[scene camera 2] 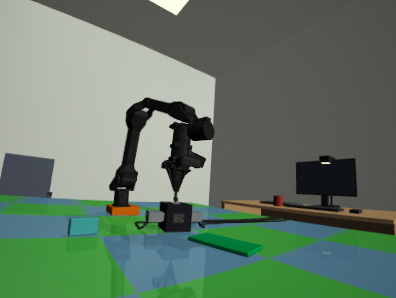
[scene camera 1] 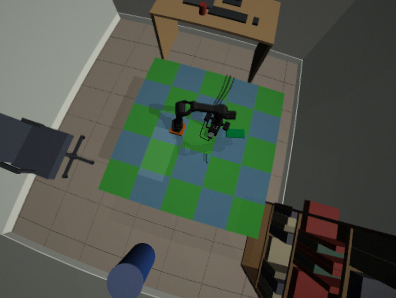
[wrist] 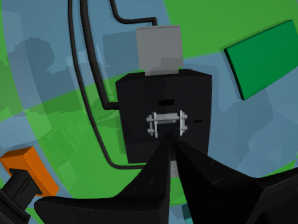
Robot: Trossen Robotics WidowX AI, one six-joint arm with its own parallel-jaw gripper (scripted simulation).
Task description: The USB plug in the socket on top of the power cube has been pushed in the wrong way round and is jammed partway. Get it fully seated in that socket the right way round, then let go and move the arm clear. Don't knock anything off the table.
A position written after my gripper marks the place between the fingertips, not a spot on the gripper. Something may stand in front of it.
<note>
I see my gripper (scene camera 2: 175,192), a green flat block (scene camera 2: 239,247) and a black power cube (scene camera 2: 178,217).
My gripper is seen too in the wrist view (wrist: 171,147).
</note>
